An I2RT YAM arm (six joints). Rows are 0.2 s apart.
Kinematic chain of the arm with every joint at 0, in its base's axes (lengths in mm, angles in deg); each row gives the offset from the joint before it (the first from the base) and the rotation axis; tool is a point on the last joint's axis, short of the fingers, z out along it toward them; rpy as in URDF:
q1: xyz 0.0 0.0 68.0 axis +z
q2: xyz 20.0 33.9 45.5 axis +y
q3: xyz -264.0 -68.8 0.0 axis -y
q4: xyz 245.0 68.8 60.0 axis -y
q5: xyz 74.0 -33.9 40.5 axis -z
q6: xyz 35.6 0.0 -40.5 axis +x
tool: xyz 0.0 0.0 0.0 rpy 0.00 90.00 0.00
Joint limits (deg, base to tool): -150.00..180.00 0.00..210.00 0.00..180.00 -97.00..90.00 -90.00..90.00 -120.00..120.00
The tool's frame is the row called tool.
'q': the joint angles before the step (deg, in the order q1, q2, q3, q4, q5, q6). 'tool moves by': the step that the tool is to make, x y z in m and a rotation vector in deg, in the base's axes. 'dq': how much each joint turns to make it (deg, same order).
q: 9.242 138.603 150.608 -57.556 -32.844 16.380
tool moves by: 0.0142 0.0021 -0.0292 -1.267 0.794 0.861
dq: -0.010 3.580 0.078 1.612 0.215 -1.670
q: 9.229 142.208 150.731 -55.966 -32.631 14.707
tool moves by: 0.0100 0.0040 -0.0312 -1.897 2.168 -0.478
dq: 0.341 2.778 -1.401 1.493 1.681 -0.451
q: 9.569 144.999 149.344 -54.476 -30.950 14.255
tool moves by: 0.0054 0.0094 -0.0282 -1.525 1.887 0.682
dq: 0.932 2.217 -1.727 1.504 1.072 -0.623
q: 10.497 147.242 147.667 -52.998 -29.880 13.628
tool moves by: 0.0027 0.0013 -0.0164 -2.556 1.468 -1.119
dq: 0.229 1.534 -0.229 -0.285 2.604 -0.280
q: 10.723 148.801 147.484 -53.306 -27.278 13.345
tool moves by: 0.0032 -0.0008 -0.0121 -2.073 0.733 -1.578
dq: -0.001 1.284 0.032 0.247 2.461 0.231
